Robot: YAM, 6 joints.
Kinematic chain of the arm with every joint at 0, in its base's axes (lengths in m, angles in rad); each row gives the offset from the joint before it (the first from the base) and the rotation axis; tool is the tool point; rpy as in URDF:
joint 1: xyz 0 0 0.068 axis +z
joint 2: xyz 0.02 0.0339 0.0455 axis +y
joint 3: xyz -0.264 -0.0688 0 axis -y
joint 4: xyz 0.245 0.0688 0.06 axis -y
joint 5: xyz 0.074 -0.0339 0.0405 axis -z
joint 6: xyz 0.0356 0 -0.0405 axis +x
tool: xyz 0 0 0 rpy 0 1.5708 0
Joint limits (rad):
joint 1: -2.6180..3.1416
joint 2: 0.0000..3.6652
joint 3: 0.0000..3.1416
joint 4: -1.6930..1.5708
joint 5: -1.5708..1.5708
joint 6: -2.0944..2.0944
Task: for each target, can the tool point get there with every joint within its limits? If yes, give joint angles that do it. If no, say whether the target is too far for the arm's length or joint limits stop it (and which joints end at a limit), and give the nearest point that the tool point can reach.
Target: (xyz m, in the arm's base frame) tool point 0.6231 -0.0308 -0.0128
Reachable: yes | joints -0.0145 3.3714 2.8792 0.4604 0.6581 -0.7426
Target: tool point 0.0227 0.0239 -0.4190
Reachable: no: joint limits stop it (at a limit: joint 2) | nearest point 0.0531 0.0559 -0.3371 | short by 0.093 m
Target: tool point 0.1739 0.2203 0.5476
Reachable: yes | joints 0.8795 1.4553 1.9798 -0.5496 -0.1826 1.5220
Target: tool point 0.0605 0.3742 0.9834
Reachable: no: too far | nearest point 0.0413 0.2555 0.6920 | short by 0.315 m
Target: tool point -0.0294 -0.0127 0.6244
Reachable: yes | joints -1.5214 0.9120 1.6538 0.6916 1.0001 -0.2055
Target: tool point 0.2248 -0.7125 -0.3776
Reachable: no: too far | nearest point 0.1631 -0.5171 -0.2300 | short by 0.253 m
